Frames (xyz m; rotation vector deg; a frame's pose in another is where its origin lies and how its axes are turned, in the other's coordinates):
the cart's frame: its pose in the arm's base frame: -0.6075 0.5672 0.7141 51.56 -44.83 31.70
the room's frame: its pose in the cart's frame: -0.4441 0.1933 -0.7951 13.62 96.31 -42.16
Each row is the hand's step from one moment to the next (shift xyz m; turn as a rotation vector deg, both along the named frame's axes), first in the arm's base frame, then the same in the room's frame.
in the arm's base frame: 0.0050 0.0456 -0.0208 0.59 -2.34 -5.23
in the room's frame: 0.0454 0.0197 -0.0094 2.21 -5.25 -0.83
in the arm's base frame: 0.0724 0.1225 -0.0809 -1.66 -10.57 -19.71
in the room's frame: 0.1596 0.0298 0.0212 5.84 -20.67 -6.45
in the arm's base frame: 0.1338 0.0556 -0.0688 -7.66 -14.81 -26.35
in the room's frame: 0.1295 -0.0188 0.0928 5.46 -27.54 -13.57
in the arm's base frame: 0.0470 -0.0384 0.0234 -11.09 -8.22 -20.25
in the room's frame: -0.0242 -0.0183 0.0575 4.42 -18.24 -15.76
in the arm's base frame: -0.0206 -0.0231 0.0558 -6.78 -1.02 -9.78
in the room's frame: -0.0599 0.0219 0.0030 3.55 -6.46 -9.40
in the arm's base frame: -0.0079 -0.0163 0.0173 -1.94 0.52 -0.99
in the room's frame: -0.0250 0.0002 0.0010 0.33 -0.05 -2.21
